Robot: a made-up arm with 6 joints.
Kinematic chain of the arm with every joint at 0, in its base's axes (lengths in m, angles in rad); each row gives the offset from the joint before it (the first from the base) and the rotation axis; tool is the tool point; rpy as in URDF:
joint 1: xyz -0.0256 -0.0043 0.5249 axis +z
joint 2: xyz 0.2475 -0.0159 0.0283 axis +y
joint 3: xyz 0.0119 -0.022 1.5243 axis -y
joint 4: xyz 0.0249 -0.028 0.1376 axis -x
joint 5: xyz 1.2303 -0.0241 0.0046 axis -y
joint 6: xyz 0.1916 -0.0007 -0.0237 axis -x
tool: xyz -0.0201 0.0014 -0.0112 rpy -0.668 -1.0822 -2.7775
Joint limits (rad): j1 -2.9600..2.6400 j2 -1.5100..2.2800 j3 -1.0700..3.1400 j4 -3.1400..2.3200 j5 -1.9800..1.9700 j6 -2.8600..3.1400
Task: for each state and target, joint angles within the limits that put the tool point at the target. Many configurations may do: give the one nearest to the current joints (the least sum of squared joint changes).
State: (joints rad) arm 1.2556 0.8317 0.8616 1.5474 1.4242 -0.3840
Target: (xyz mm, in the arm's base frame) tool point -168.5 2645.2 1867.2
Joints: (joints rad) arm 1.5858 0.8062 0.8877 1.5464 1.4266 -0.3837
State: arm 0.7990 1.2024 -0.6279 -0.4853 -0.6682 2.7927
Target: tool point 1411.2 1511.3 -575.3
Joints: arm 0.8344 1.4137 0.0558 -0.4954 -0.5437 2.7987
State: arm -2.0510 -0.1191 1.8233 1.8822 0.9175 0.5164
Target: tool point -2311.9 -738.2 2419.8
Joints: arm -2.8609 0.6746 1.1152 1.9759 1.0581 0.5131
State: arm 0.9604 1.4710 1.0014 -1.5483 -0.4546 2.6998
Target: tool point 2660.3 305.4 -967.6
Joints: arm 0.1160 1.9347 1.1092 -1.5486 -0.3234 2.7054
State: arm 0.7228 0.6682 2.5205 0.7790 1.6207 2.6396
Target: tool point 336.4 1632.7 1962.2
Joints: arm 1.3287 1.4693 2.8874 0.8181 1.7550 2.6460
